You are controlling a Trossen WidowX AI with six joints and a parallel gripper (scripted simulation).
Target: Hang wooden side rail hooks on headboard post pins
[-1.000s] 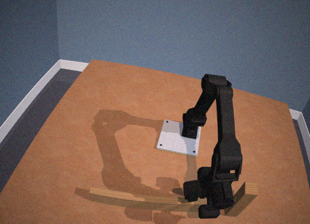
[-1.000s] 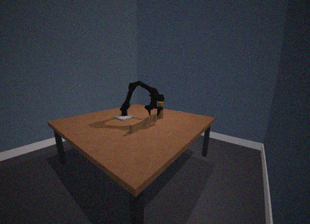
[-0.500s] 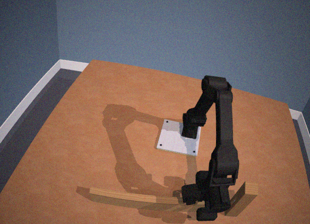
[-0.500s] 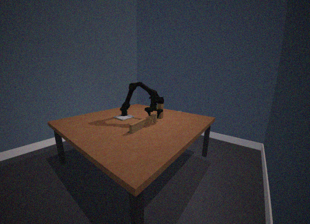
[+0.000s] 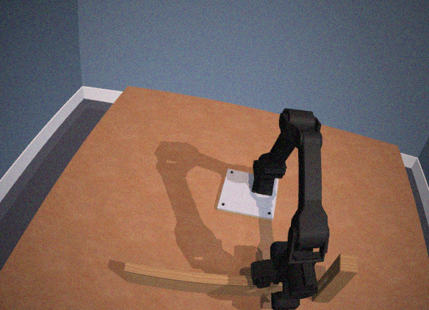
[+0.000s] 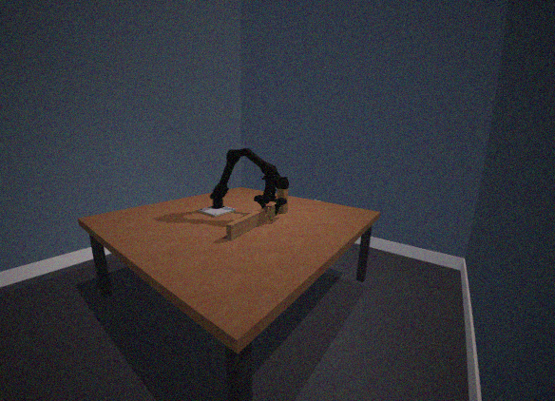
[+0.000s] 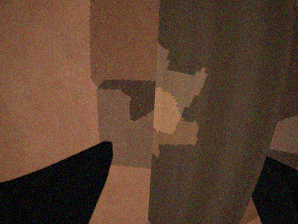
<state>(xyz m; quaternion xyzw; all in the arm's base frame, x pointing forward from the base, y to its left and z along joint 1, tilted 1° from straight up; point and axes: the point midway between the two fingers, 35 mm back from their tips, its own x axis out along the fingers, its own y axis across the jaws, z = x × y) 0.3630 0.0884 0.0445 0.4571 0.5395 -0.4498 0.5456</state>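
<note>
Now: the wooden headboard post 1 cm behind my gripper tip, 13 cm to the left of it and 7 cm above it.
</note>
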